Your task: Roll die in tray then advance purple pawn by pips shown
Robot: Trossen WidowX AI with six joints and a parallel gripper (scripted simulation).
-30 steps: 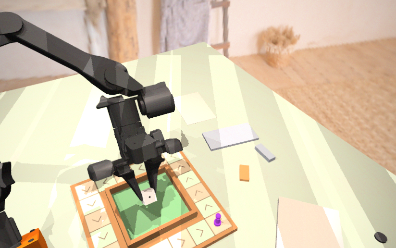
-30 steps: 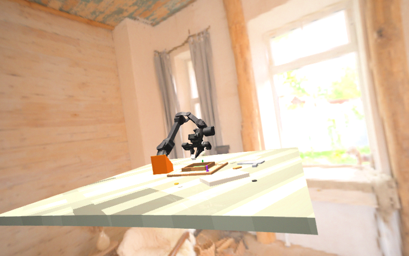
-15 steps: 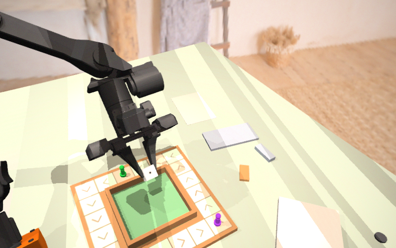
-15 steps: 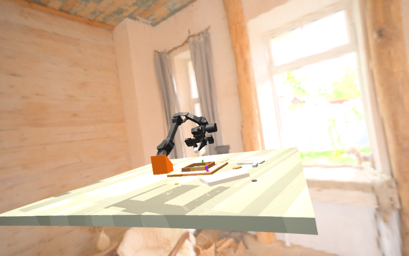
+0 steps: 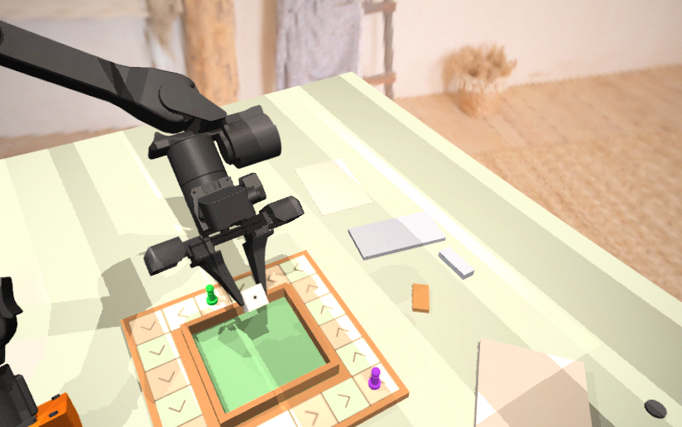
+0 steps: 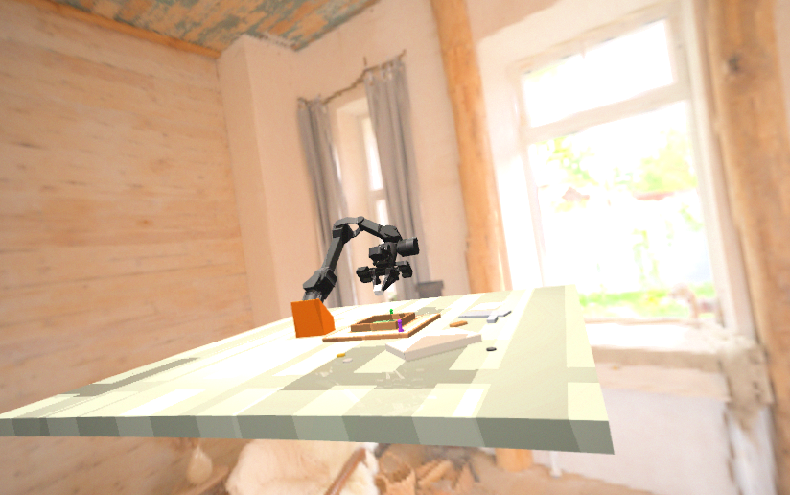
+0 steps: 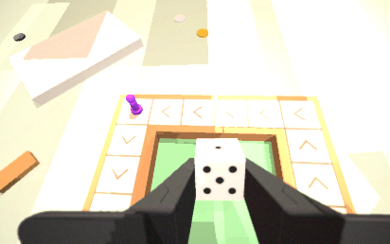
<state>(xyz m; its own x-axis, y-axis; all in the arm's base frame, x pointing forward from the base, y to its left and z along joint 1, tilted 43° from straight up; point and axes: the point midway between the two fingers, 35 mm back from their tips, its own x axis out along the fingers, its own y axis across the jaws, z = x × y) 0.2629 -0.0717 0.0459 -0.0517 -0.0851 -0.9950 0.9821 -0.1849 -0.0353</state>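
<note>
My gripper tip is now right at the white die. Also, from my gripper tip: purple pawn: 130 mm to the right, 100 mm below, 80 mm ahead; green pawn: 120 mm to the left, 100 mm below; green tray: 120 mm below.
</note>
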